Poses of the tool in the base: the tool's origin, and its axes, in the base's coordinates. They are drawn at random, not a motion.
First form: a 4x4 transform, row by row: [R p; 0 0 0 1], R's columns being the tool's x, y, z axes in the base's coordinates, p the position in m. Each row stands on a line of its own.
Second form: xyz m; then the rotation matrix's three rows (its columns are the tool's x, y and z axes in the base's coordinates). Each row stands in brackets. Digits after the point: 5 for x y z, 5 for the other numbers.
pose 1, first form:
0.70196 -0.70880 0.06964 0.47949
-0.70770 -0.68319 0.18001 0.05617
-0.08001 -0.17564 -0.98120 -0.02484
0 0 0 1
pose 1, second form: [0.47949 0.05617 -0.02484], [[0.70196 -0.70880 0.06964], [-0.70770 -0.68319 0.18001], [-0.08001 -0.17564 -0.98120]]
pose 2, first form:
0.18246 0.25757 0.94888 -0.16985
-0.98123 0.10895 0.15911 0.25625
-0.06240 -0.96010 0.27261 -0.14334
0 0 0 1
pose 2, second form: [-0.16985 0.25625 -0.14334], [[0.18246 0.25757 0.94888], [-0.98123 0.10895 0.15911], [-0.06240 -0.96010 0.27261]]
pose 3, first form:
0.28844 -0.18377 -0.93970 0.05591
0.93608 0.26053 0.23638 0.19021
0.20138 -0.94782 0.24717 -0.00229
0 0 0 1
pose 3, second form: [0.05591 0.19021 -0.00229], [[0.28844 -0.18377 -0.93970], [0.93608 0.26053 0.23638], [0.20138 -0.94782 0.24717]]
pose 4, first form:
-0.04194 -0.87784 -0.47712 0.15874
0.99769 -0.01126 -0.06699 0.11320
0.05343 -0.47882 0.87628 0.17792
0 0 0 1
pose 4, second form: [0.15874 0.11320 0.17792], [[-0.04194 -0.87784 -0.47712], [0.99769 -0.01126 -0.06699], [0.05343 -0.47882 0.87628]]
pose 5, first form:
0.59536 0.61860 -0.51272 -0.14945
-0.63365 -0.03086 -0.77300 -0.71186
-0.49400 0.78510 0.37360 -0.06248
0 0 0 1
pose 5, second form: [-0.14945 -0.71186 -0.06248], [[0.59536 0.61860 -0.51272], [-0.63365 -0.03086 -0.77300], [-0.49400 0.78510 0.37360]]
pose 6, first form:
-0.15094 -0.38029 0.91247 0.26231
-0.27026 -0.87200 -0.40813 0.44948
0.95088 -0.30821 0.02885 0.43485
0 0 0 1
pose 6, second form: [0.26231 0.44948 0.43485], [[-0.15094 -0.38029 0.91247], [-0.27026 -0.87200 -0.40813], [0.95088 -0.30821 0.02885]]
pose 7, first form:
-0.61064 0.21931 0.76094 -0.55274
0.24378 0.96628 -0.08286 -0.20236
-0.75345 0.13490 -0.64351 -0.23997
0 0 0 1
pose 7, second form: [-0.55274 -0.20236 -0.23997], [[-0.61064 0.21931 0.76094], [0.24378 0.96628 -0.08286], [-0.75345 0.13490 -0.64351]]
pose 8, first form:
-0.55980 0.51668 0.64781 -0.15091
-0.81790 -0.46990 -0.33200 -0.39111
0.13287 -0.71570 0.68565 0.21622
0 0 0 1
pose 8, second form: [-0.15091 -0.39111 0.21622], [[-0.55980 0.51668 0.64781], [-0.81790 -0.46990 -0.33200], [0.13287 -0.71570 0.68565]]
